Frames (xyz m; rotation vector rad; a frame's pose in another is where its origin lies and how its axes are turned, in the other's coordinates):
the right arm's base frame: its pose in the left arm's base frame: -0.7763 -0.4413 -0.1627 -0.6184 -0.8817 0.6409
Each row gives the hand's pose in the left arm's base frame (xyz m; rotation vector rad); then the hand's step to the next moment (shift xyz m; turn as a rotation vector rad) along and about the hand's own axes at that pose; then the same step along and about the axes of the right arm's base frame.
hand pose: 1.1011 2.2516 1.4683 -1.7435 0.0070 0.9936
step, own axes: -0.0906 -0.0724 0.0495 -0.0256 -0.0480 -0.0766
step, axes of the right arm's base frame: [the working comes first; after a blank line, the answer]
step, axes of the left arm's base frame: -0.0563 0.0294 0.1089 0.0517 -0.0516 0.0591

0.0482 -0.0449 0.1075 0.0166 -0.0888 -0.0259
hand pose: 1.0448 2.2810 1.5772 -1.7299 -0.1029 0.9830
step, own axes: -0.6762 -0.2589 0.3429 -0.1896 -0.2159 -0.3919
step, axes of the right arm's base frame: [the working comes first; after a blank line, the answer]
step, axes of the left arm's base frame: -0.5647 0.0172 0.5681 0.2148 -0.3062 0.3102

0.0226 -0.2562 0.7588 0.0347 -0.4751 -0.0959
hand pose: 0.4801 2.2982 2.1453 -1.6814 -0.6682 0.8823
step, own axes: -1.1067 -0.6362 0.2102 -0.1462 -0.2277 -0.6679
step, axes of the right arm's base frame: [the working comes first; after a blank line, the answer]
step, axes of the left arm's base frame: -0.8018 -0.5894 0.8267 0.4665 -0.4197 0.3544

-0.4027 -0.7787 0.9514 0.0950 -0.6430 -0.3113
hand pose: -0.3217 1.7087 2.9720 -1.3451 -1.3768 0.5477
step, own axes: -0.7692 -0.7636 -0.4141 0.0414 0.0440 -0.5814
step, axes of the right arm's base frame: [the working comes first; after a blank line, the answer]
step, axes of the left arm's base frame: -0.1152 -1.0315 0.5186 0.5422 -0.1514 0.1573

-0.5460 -1.0162 0.1239 0.2283 -0.3455 -0.4126
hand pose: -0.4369 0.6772 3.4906 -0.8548 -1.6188 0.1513
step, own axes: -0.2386 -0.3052 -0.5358 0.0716 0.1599 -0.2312
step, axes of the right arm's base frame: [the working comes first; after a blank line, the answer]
step, axes of the left arm's base frame: 0.3452 -0.5531 0.1100 0.2786 0.0750 0.0298

-0.1808 -0.5250 -0.3589 0.2027 -0.0412 -0.2034
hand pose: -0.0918 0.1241 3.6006 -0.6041 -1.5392 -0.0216
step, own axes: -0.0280 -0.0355 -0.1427 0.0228 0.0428 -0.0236
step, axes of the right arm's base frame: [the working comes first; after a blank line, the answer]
step, axes of the left arm's base frame: 0.1164 -0.0941 -0.0019 0.0395 0.0358 0.0082

-0.0133 -0.0888 -0.1197 0.0489 0.0077 -0.0213
